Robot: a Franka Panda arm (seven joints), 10 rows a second.
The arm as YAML. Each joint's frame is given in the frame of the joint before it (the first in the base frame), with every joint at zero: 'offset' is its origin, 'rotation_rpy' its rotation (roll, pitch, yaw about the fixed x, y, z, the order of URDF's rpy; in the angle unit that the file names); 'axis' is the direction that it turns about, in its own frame. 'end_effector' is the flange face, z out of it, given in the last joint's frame.
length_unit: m
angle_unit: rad
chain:
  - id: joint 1
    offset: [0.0, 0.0, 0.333]
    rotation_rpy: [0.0, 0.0, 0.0]
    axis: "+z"
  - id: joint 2
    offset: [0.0, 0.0, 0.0]
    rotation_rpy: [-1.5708, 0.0, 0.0]
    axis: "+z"
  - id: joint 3
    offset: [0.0, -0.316, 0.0]
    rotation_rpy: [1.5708, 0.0, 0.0]
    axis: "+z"
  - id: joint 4
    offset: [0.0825, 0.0, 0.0]
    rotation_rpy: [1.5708, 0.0, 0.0]
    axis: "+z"
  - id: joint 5
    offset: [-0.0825, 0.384, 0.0]
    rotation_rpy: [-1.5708, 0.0, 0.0]
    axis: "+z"
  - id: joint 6
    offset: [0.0, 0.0, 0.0]
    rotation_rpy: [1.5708, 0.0, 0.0]
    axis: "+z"
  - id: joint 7
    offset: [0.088, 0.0, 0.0]
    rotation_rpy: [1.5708, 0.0, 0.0]
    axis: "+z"
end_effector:
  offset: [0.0, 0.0, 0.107]
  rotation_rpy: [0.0, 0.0, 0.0]
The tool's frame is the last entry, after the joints.
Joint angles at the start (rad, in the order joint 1, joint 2, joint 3, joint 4, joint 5, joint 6, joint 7):
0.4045, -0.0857, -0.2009, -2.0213, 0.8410, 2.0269, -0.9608
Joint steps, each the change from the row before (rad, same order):
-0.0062, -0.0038, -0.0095, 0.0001, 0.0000, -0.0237, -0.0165
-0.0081, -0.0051, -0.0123, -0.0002, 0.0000, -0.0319, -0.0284
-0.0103, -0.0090, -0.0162, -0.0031, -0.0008, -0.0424, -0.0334
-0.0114, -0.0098, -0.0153, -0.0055, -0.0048, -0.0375, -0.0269
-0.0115, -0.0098, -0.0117, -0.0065, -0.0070, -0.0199, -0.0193
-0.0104, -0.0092, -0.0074, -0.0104, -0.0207, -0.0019, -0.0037
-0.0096, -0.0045, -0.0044, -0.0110, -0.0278, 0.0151, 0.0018
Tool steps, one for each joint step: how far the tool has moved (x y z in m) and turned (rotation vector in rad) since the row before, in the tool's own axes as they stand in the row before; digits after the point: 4 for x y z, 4 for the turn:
-0.0035, 0.0026, -0.0054, 0.0108, -0.0030, -0.0077
-0.0048, 0.0030, -0.0070, 0.0153, -0.0041, -0.0170
-0.0073, 0.0029, -0.0091, 0.0215, -0.0052, -0.0187
-0.0083, 0.0028, -0.0091, 0.0167, -0.0056, -0.0125
-0.0074, 0.0030, -0.0089, 0.0028, -0.0006, -0.0074
-0.0078, 0.0038, -0.0068, -0.0142, -0.0089, 0.0037
-0.0076, 0.0061, -0.0046, -0.0285, -0.0125, 0.0079

